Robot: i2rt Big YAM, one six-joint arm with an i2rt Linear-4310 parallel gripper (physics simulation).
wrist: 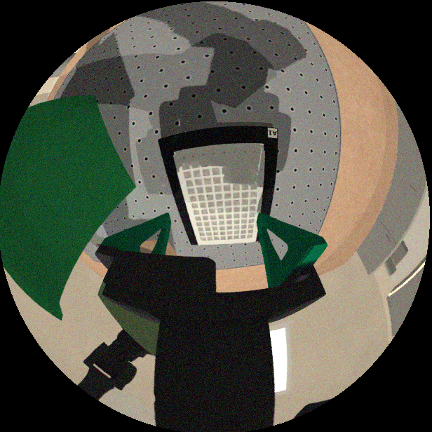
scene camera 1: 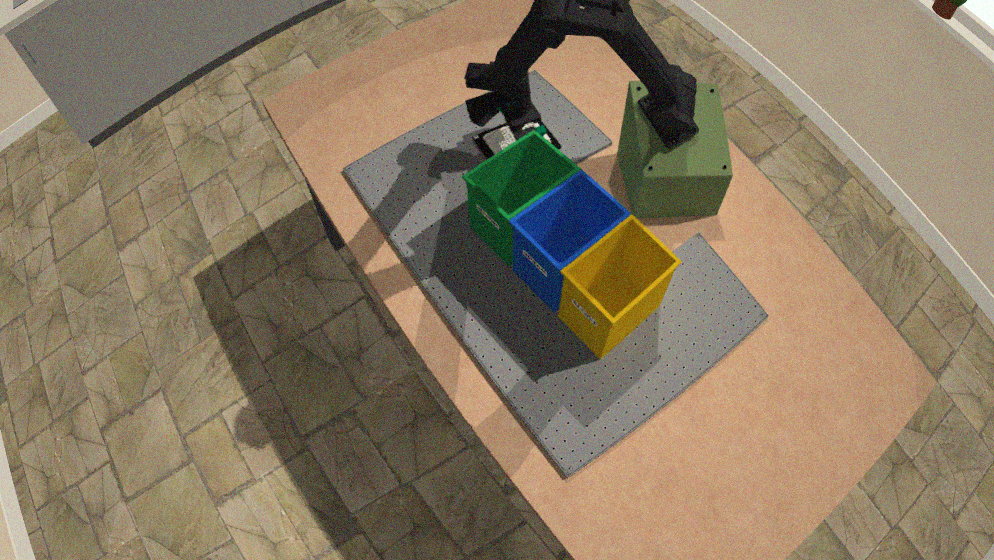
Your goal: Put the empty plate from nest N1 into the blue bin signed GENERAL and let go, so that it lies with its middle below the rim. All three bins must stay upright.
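Observation:
The white gridded plate lies in its black-framed nest beside the green bin; a small tag is on the nest's far right corner in the wrist view. My gripper is open and empty, over the nest. In the wrist view its green fingertips appear on either side of the plate's near end, the right one closer to the plate; their exact height above it is hard to tell. The blue bin stands upright, and no plate shows inside it. Its sign is too small to read.
The green bin stands upright between the nest and the blue bin, close beside my gripper. The yellow bin stands upright on the blue bin's other side. All three stand on the grey perforated board. A green pedestal carries the arm.

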